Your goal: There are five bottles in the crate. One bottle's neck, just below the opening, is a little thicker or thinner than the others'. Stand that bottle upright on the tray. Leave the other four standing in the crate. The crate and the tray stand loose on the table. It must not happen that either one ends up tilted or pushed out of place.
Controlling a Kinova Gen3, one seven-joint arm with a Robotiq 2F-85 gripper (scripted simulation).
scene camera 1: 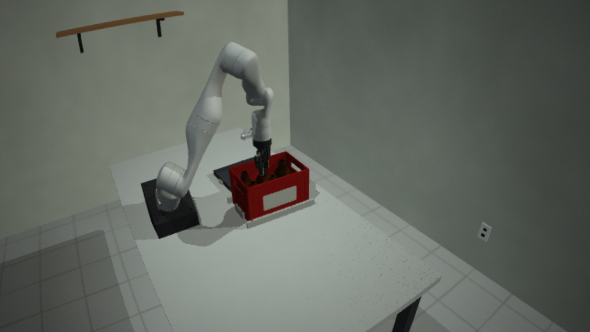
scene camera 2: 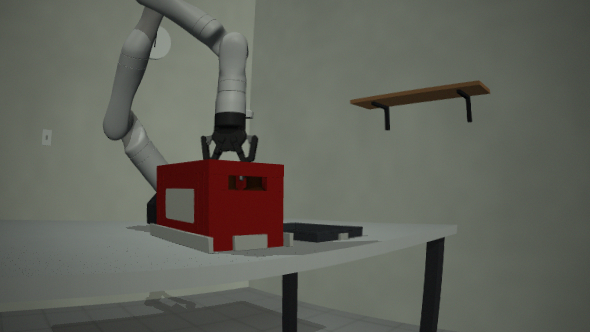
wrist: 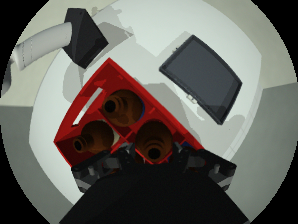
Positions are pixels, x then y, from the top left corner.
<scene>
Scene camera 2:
gripper: 228,180
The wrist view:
gripper: 153,148
red crate: 109,76
tray: 208,78
</scene>
